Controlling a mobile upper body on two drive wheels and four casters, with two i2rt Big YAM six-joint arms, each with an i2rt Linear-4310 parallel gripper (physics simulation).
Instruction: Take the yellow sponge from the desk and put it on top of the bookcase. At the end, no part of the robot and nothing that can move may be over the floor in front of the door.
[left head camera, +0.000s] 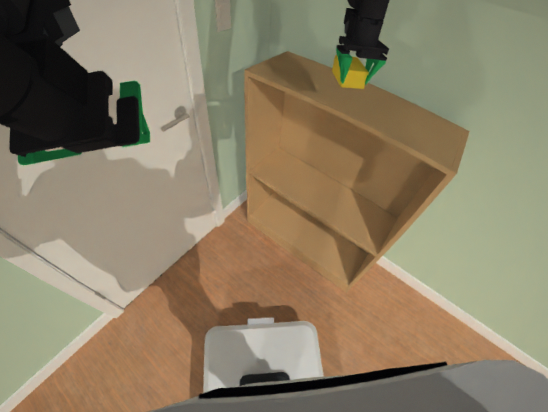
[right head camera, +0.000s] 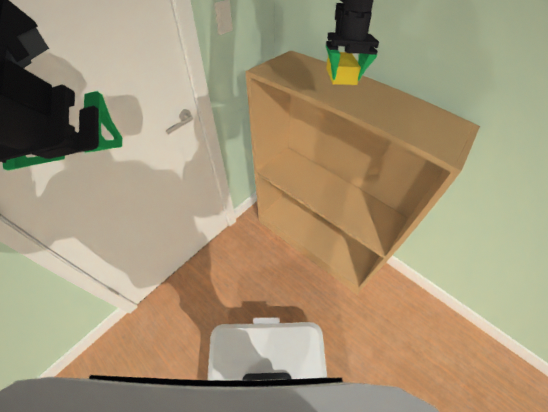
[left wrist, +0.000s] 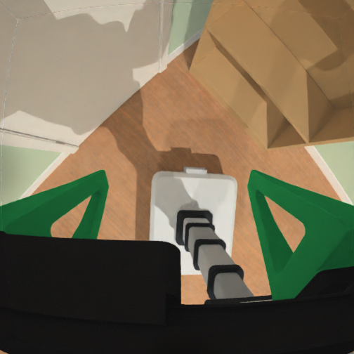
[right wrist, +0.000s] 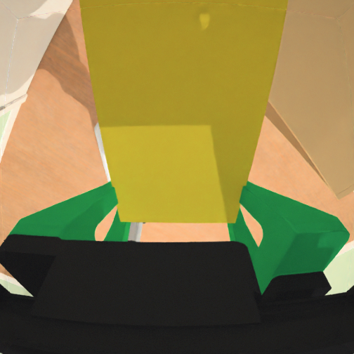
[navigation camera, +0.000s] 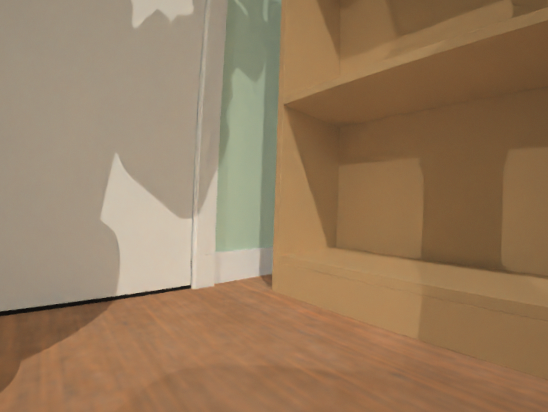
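Observation:
The yellow sponge is held between the green fingers of my right gripper. In both head views they overlap the back edge of the top of the wooden bookcase. I cannot tell whether the sponge touches the top. My left gripper is open and empty. It appears in front of the white door in the head views. The desk does not show.
The white robot base is on the wood floor, facing the corner between door and bookcase. Green walls meet there. The door handle is on the door's bookcase side.

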